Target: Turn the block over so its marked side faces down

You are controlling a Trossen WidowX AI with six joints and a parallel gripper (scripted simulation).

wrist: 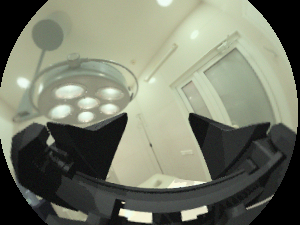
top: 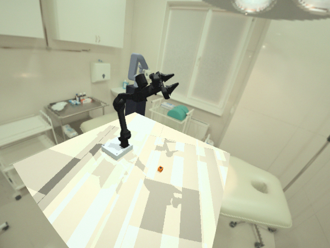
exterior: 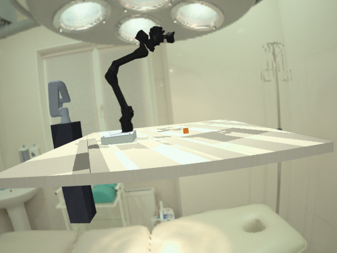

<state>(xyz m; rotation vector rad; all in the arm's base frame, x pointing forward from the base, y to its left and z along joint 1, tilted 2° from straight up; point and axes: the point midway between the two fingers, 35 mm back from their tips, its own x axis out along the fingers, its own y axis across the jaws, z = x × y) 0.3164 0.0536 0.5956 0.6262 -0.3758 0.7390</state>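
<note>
Right now my gripper tip is 4 cm short of the orange block, 4 cm to the left of it and 65 cm above it.
</note>
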